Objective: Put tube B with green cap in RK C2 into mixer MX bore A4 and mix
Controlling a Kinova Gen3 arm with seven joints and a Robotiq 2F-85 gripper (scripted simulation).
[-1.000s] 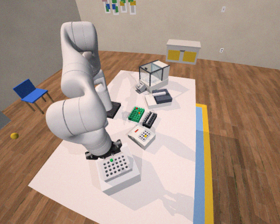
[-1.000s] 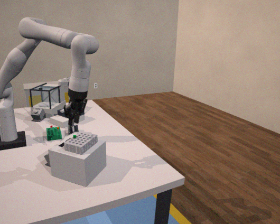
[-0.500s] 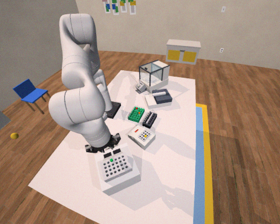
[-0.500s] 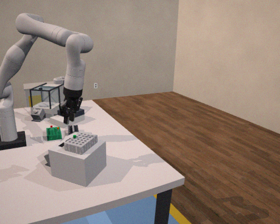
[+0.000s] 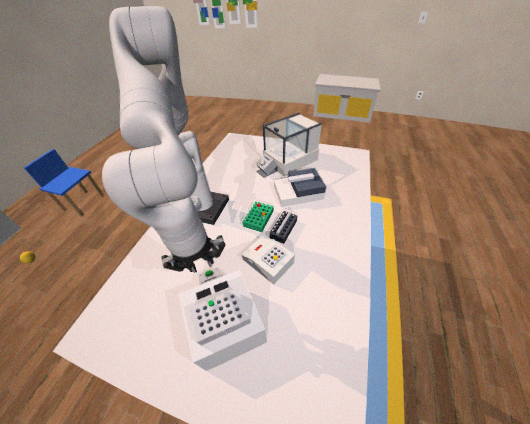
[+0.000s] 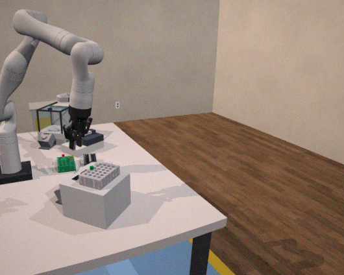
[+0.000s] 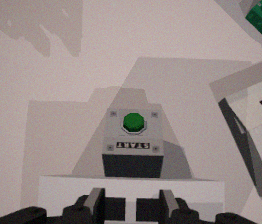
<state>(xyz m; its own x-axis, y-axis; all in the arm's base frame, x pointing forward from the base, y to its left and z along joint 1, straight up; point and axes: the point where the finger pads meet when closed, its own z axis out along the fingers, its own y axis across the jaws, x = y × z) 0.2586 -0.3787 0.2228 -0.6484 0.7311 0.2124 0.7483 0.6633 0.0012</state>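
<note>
My hand is 60 mm past the green start key, 60 mm to the right of it and 180 mm above it. Round my hand: black magnet block (120 mm ahead, 350 mm to the left, 230 mm below); then dry block (100 mm ahead, 190 mm to the left, 220 mm below); then grey shaking block (60 mm ahead, 70 mm to the right, 100 mm below).
</note>
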